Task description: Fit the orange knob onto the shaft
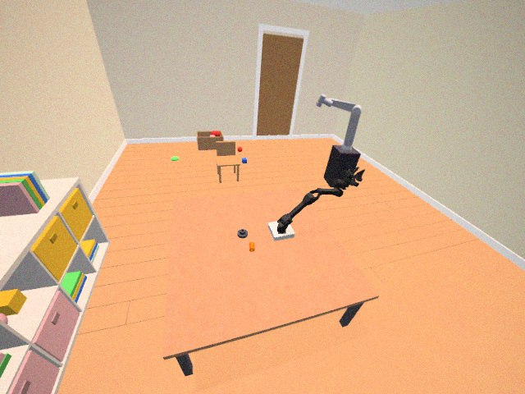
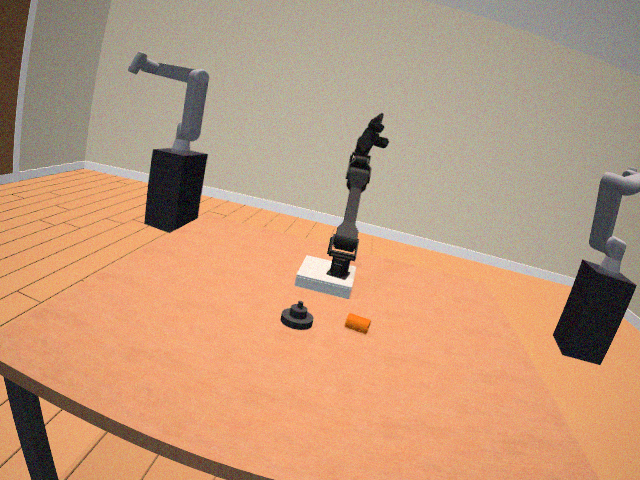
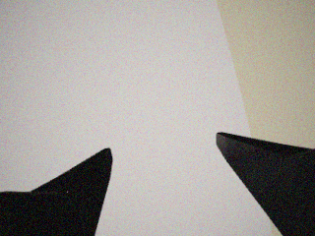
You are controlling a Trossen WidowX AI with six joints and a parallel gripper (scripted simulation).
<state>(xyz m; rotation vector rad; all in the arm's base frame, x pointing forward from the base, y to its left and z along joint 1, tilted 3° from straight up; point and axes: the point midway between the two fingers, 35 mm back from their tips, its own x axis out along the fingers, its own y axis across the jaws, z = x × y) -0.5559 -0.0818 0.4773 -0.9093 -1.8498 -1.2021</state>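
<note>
Now: the orange knob 79 cm ahead of my gripper tip, 56 cm below it and 21 cm to the left of it. From my gripper tip the other things lie so: pedestal: 86 cm ahead, 55 cm below, 6 cm to the left.
</note>
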